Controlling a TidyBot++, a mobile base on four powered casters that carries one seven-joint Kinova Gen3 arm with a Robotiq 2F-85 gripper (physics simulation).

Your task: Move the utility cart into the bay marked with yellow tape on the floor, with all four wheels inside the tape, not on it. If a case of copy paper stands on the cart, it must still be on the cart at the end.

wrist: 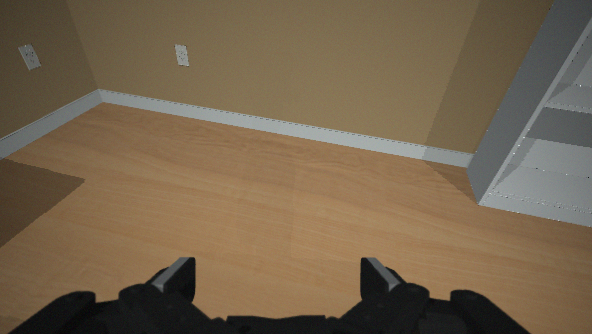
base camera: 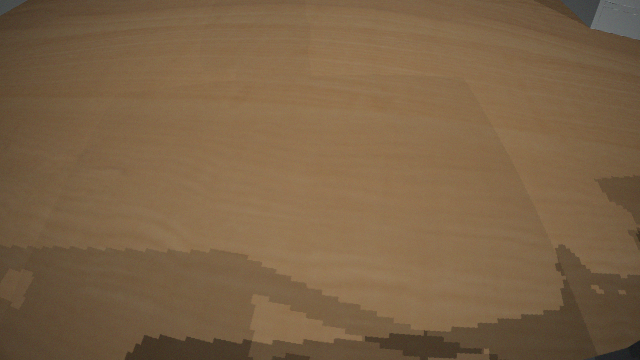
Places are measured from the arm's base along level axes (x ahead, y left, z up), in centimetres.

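Where they show: gripper, fingertip midpoint: (wrist: pixel 278 275).
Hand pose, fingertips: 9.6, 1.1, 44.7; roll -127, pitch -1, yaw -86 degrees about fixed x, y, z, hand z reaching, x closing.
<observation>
After its pixels a point has its place, as x, y, z.
My gripper (wrist: pixel 278 275) {9.7, 1.1, 44.7} is open, its two fingers wide apart at the bottom of the wrist view, with wooden floor showing between and beyond them. The utility cart, the yellow tape bay and a case of copy paper do not show in the base camera view or in the wrist view.
A grey-white shelf unit (wrist: pixel 505 110) {127.6, -93.7, 1.3} stands against the wall at the right of the wrist view. A tan wall (wrist: pixel 300 65) {159.1, 1.2, 4.2} with a white baseboard (wrist: pixel 280 126) {159.8, 10.9, -34.2} meets another wall at the left corner. A pale object (base camera: pixel 619 19) {105.5, -98.8, -34.5} shows at the base view's top right. Shadows lie on the floor.
</observation>
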